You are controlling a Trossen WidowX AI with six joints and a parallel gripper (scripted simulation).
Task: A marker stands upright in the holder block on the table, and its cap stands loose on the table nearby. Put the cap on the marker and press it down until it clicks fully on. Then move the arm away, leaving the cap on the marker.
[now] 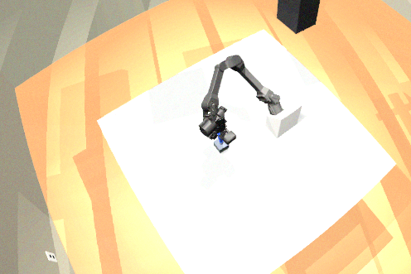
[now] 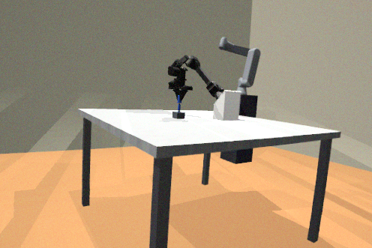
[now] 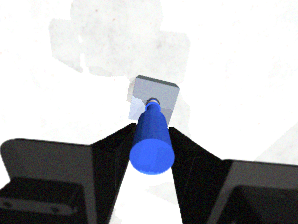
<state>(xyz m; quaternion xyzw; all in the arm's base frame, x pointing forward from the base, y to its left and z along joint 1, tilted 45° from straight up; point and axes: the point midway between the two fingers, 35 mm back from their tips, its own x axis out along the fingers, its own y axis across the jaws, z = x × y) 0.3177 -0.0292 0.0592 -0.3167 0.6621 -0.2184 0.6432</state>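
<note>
My gripper tip is now 10 cm above the holder block. Round my gripper tip: blue cap: 1 cm above.
</note>
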